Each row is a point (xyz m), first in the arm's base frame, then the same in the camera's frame.
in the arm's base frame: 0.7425 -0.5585 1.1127
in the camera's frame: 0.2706 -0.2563 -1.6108
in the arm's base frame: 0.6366 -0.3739 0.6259
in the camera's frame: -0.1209 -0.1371 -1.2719
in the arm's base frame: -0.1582 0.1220 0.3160
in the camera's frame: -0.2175 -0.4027 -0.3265
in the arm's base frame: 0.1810 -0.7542 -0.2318
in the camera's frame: -1.0411 -0.5581 -1.0196
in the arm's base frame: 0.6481 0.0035 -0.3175
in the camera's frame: -0.8799 0.2746 -0.7364
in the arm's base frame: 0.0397 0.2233 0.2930
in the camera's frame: -0.2113 -0.1836 -0.3700
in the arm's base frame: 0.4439 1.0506 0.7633
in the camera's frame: 0.4983 0.5370 -0.1551
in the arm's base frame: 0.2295 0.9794 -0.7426
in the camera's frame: -0.9344 0.6106 0.3556
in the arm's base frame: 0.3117 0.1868 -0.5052
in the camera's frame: -0.9830 0.1570 -0.3395
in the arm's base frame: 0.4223 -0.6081 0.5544
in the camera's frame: -0.2605 -0.4306 -1.2879
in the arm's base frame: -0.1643 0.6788 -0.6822
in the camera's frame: -0.9666 0.1127 0.3660
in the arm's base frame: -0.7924 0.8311 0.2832
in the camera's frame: 0.0134 -0.4679 0.5946
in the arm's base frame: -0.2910 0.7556 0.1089
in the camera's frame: -0.1927 -0.0891 0.2760
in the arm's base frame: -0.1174 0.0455 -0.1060
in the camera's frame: -0.6415 -0.3372 -0.2876
